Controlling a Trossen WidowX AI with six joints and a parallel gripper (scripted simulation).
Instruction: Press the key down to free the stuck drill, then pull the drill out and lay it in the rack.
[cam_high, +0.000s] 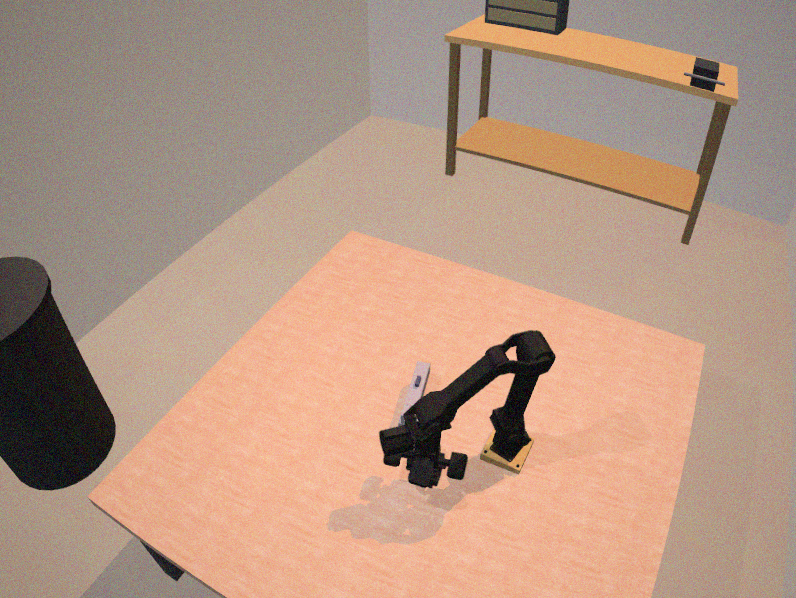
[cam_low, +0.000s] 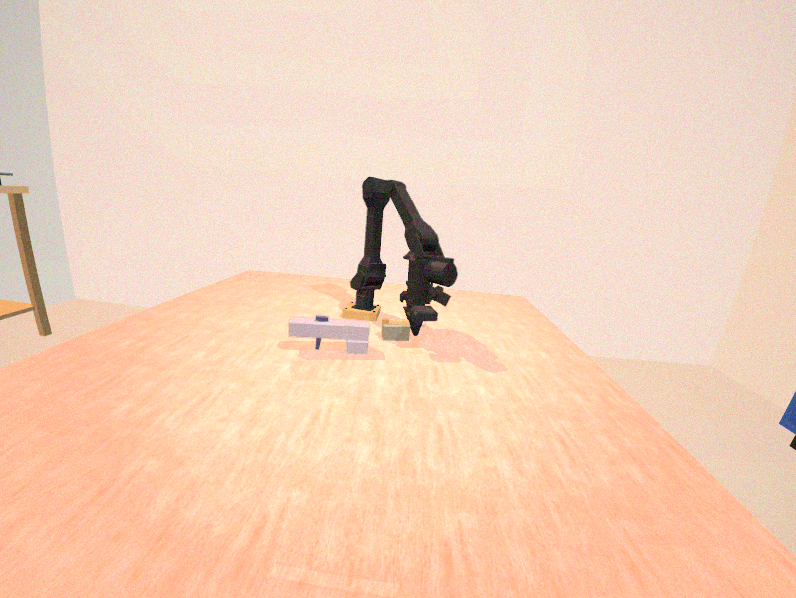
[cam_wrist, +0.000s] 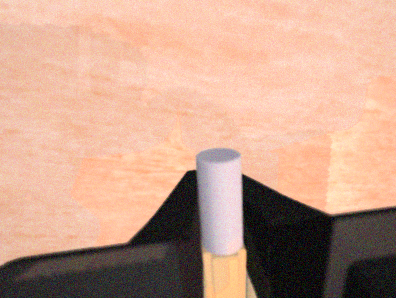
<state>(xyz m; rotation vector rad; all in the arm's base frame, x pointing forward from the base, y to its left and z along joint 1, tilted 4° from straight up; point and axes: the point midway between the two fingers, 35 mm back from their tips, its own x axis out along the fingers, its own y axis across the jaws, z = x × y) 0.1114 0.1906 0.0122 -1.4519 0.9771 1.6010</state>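
Right now my gripper tip is 40 mm to the left of the drill, 40 mm below it and 20 mm short of it. Also, from my gripper tip: olive rack: 50 mm to the right, 20 mm ahead, 10 mm above; blue key: 190 mm to the right, 170 mm ahead, 40 mm above.
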